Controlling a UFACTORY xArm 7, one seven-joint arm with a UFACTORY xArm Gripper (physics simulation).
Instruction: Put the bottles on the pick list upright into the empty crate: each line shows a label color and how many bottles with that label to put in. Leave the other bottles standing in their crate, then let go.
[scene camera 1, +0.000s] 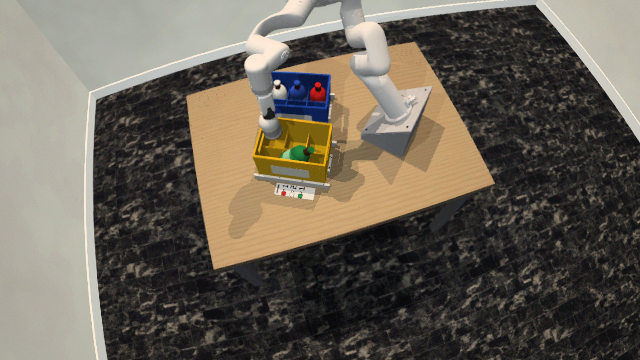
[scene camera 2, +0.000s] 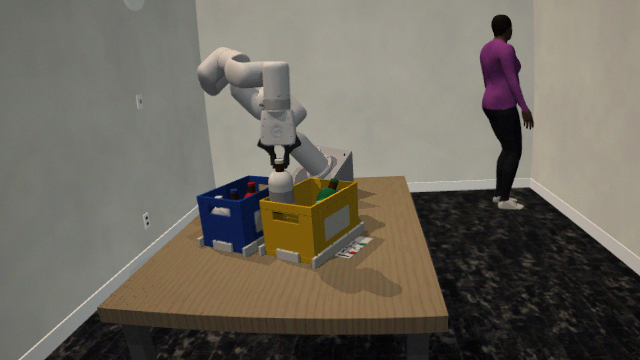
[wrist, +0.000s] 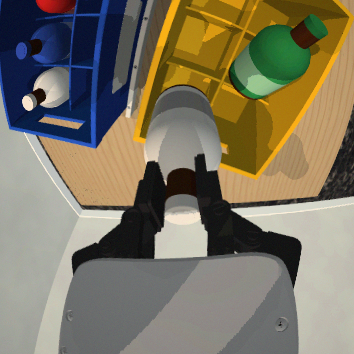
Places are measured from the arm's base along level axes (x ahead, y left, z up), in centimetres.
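Pixels of known places: gripper, fingertip midpoint: (scene camera 1: 269, 114) (scene camera 2: 280, 167) (wrist: 179, 171); arm's base at its link origin: (scene camera 1: 399, 112) (scene camera 2: 320, 168).
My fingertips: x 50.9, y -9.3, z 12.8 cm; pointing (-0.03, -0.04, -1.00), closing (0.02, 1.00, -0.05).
Ahead of a thing's pixels: the offset from my fingertips to its middle. Level surfaces: height alone.
My gripper (scene camera 2: 280, 164) (wrist: 179, 171) is shut on the neck of a white bottle @(dx +0.9, dy -0.2, dz -4.9 cm) (scene camera 1: 270, 128) (scene camera 2: 281, 187) (wrist: 182, 130). It holds the bottle nearly upright at the left end of the yellow crate @(dx -5.5, dy +7.9, dz -18.0 cm) (scene camera 1: 320, 173) (scene camera 2: 287, 237) (wrist: 245, 156); its lower end is hidden in scene camera 2. A green bottle @(dx -5.8, dy +13.0, dz -13.3 cm) (scene camera 1: 299, 153) (scene camera 2: 326, 194) (wrist: 280, 60) leans at a clear tilt inside this crate. The blue crate @(dx -14.8, dy -15.1, dz -18.0 cm) (scene camera 1: 320, 113) (scene camera 2: 225, 232) (wrist: 107, 90) holds a white bottle @(dx -8.8, dy -22.8, dz -18.2 cm) (scene camera 1: 279, 92) (wrist: 52, 87), a blue bottle @(dx -16.6, dy -19.4, dz -18.2 cm) (scene camera 1: 297, 92) (wrist: 52, 42) and a red bottle @(dx -24.4, dy -14.7, dz -18.2 cm) (scene camera 1: 318, 94) (wrist: 55, 4).
The pick list @(dx -0.3, dy +20.6, dz -26.7 cm) (scene camera 1: 295, 192) (scene camera 2: 354, 247) lies before the yellow crate, with red, white and green marks; its figures are blurred. Pale strips run along the crates' bases. The crates stand side by side on the wooden table @(dz -26.8 cm) (scene camera 1: 380, 175) (scene camera 2: 270, 295). A person (scene camera 2: 502, 75) stands beyond the table.
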